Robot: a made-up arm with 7 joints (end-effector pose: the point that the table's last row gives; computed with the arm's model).
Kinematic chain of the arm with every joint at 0, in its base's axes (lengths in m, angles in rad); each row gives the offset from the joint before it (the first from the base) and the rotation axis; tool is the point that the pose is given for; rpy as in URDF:
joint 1: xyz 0 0 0.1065 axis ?
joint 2: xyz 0 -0.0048 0.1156 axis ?
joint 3: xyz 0 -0.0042 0.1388 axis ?
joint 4: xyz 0 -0.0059 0.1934 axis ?
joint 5: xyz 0 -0.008 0.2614 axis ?
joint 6: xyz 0 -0.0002 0.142 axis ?
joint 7: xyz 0 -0.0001 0.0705 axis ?
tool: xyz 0 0 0 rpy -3.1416 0 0
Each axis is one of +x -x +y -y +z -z.
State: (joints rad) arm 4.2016 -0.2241 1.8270 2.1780 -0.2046 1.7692 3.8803
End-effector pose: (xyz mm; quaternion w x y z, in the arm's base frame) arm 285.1 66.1 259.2 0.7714 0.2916 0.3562 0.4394
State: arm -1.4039 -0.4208 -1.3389 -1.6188 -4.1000 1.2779 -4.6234
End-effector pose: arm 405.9 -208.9 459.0 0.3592 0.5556 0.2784 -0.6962
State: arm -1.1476 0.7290 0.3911 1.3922 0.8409 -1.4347 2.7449
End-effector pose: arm 355.3 482.8 304.1 0.1762 0.5020 -0.6330 0.5624
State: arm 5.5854 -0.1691 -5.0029 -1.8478 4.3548 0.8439 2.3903
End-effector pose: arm -355.9 238.4 396.1 0.2355 0.1874 -0.5423 0.7845
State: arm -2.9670 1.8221 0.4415 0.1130 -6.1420 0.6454 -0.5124
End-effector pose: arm -717.8 194.8 -46.5 0.9184 0.1955 0.3007 -0.1669
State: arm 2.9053 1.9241 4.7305 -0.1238 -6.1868 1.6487 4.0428
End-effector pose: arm -661.4 -170.4 -52.5 0.2821 -0.1008 -0.6546 -0.6941
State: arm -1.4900 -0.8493 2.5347 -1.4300 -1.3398 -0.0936 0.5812
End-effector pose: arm -278.5 -29.2 765.2 0.1464 0.8680 -0.2667 0.3924
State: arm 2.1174 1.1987 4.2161 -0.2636 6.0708 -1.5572 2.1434
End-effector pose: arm -486.4 -518.1 378.3 0.9060 0.1501 0.3703 -0.1397
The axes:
joint 1: -z
joint 2: +y
joint 3: -z
joint 4: +y
joint 5: -z
joint 6: +y
joint 7: -z

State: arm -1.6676 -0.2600 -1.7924 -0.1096 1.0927 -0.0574 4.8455
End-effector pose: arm 76.9 -178.5 1003.7 0.0371 0.3291 -0.9312 -0.1519
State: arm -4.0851 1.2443 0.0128 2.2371 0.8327 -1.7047 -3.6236
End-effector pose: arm -114.2 -198.8 -59.0 0.3702 -0.2139 -0.6337 -0.6447
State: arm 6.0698 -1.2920 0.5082 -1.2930 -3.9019 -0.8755 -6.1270
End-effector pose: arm -604.5 90.4 15.4 0.6746 0.2491 0.6818 -0.1341
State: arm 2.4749 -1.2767 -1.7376 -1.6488 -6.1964 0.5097 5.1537
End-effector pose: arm -61.3 544.6 408.1 0.5676 0.6793 0.4371 -0.1591
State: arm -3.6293 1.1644 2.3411 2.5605 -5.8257 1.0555 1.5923
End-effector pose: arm 53.5 164.2 348.4 0.8030 0.0224 -0.5813 -0.1299
